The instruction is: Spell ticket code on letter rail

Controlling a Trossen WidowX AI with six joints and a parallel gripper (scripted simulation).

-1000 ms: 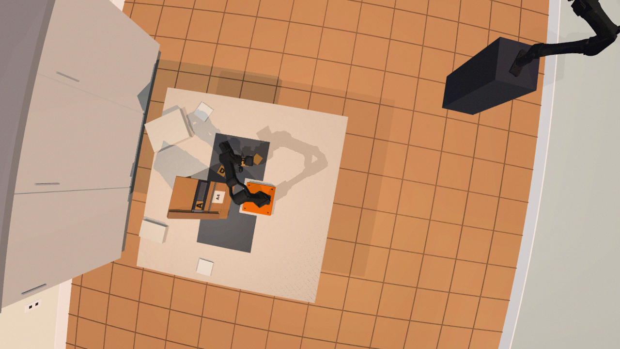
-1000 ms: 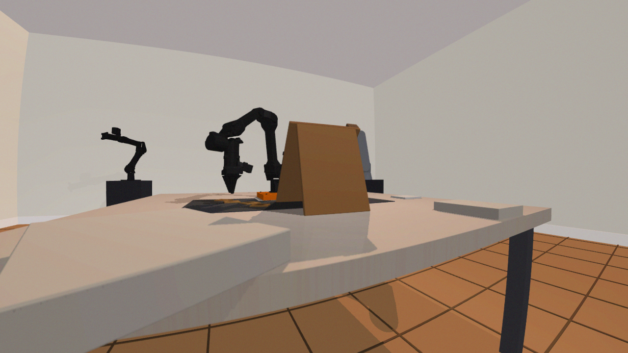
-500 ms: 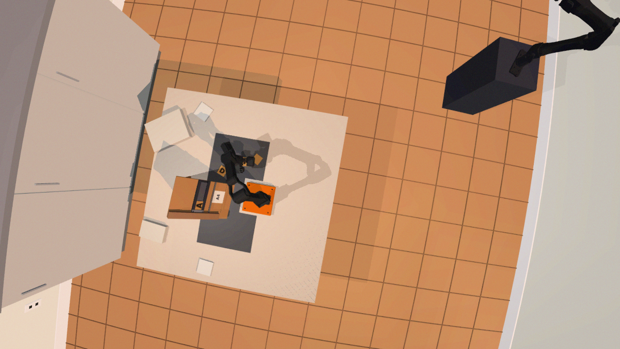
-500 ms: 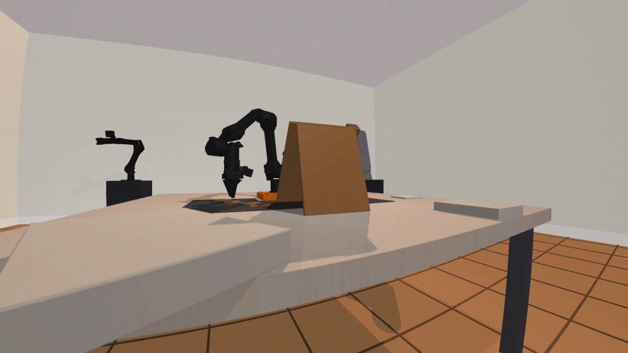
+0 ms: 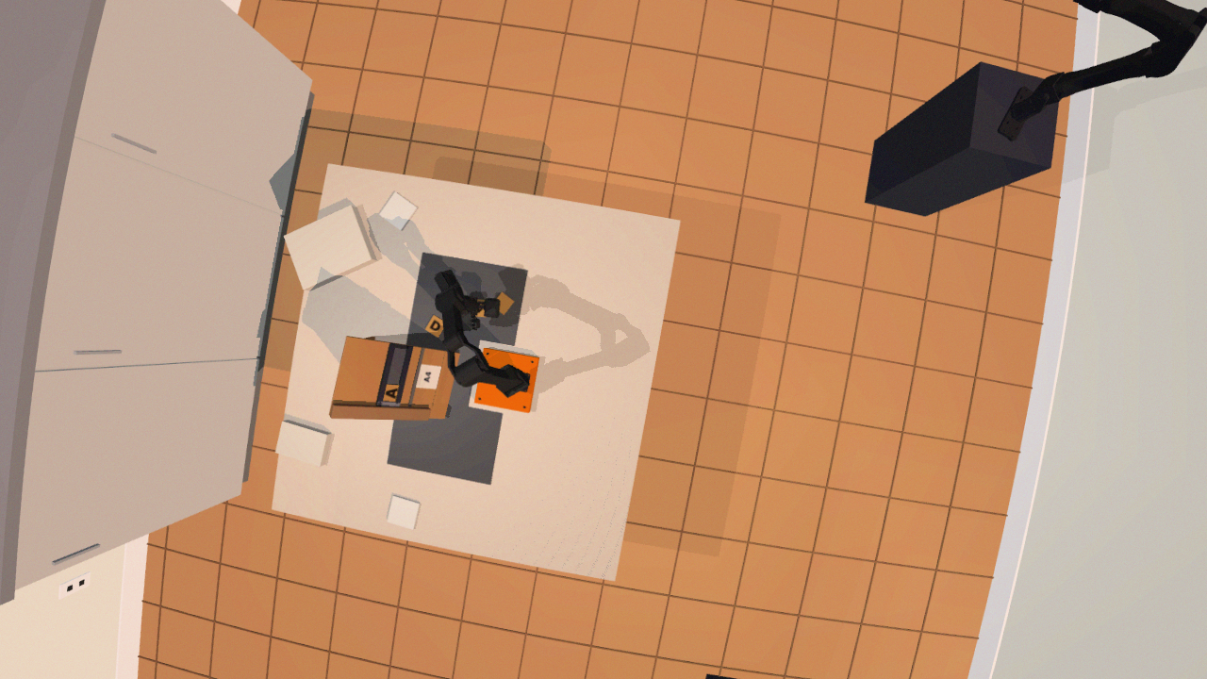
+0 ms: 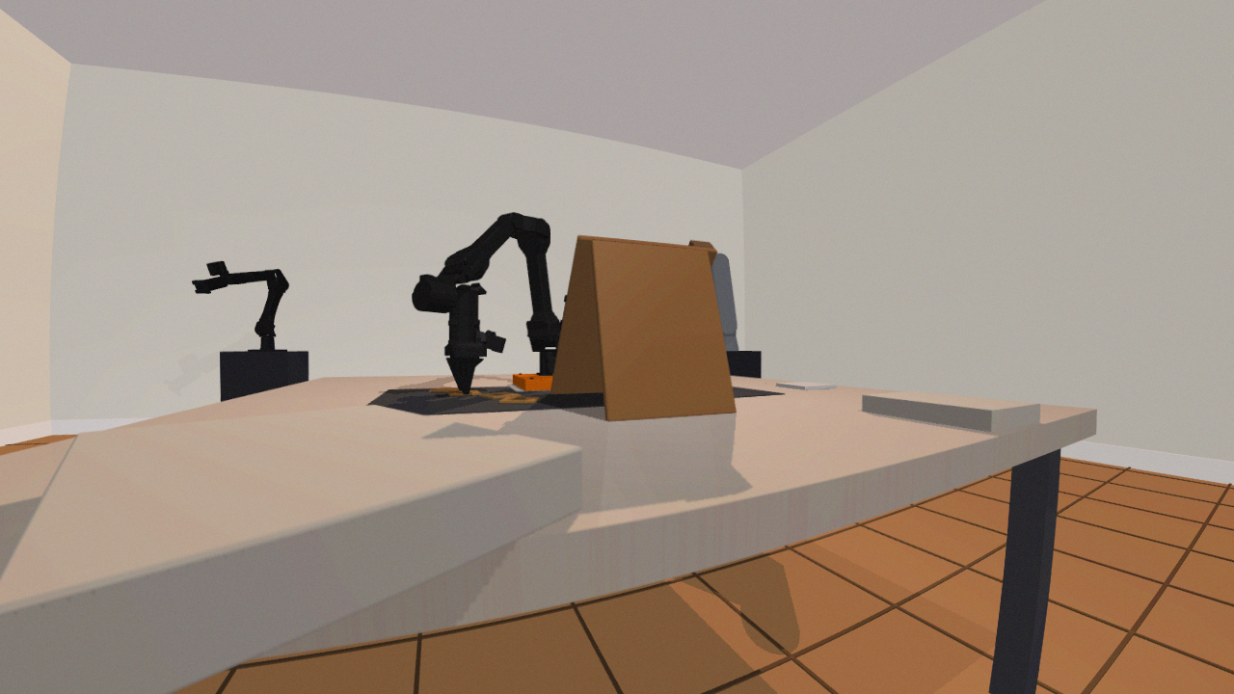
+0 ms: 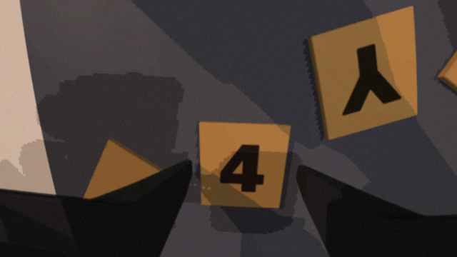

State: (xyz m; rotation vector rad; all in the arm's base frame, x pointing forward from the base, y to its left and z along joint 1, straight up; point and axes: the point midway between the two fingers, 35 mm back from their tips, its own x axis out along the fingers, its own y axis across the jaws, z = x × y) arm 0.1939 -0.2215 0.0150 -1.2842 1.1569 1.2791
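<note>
My gripper tip is 7 cm to the right of the tile marked y and 6 cm short of it. The rest, counted from my gripper tip: tile marked d (14 cm ahead, 9 cm to the left); then white ticket (26 cm to the left, 11 cm ahead, 7 cm above); then blank tile (8 cm behind, 3 cm to the right).
</note>
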